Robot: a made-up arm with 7 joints.
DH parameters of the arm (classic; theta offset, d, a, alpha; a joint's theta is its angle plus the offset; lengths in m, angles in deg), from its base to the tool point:
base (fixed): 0 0 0 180
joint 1: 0 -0.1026 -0.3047 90
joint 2: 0 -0.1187 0.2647 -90
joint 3: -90 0.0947 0.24 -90
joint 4: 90 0.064 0.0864 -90
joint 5: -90 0.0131 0.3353 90
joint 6: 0 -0.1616 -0.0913 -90
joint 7: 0 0.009 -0.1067 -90
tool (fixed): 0 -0.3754 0 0
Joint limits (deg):
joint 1: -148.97..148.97
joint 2: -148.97..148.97
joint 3: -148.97..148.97
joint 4: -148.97..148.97
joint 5: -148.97..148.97
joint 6: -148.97..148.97
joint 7: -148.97..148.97
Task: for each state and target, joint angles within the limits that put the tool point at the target. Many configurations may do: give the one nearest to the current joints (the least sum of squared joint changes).
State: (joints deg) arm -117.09 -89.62 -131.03 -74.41 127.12 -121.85 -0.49
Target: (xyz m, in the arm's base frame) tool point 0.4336 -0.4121 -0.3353
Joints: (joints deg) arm -104.79 -91.20 -112.44 -71.39 116.05 -117.05 7.82
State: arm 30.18 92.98 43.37 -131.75 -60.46 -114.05 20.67
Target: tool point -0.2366 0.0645 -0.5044
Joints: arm 36.79 111.46 39.59 -148.97 -45.03 -111.20 5.26
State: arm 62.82 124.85 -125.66 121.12 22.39 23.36 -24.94
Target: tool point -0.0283 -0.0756 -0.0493
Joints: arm 45.38 105.74 -132.74 76.78 27.38 69.26 -59.97
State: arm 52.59 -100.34 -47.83 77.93 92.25 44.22 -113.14
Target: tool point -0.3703 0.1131 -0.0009
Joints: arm 48.72 -103.64 -46.02 84.29 86.22 22.34 -106.73
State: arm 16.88 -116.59 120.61 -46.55 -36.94 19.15 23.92
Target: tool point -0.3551 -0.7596 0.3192
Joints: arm -2.87 -123.86 111.45 -50.13 0.97 12.73 63.72
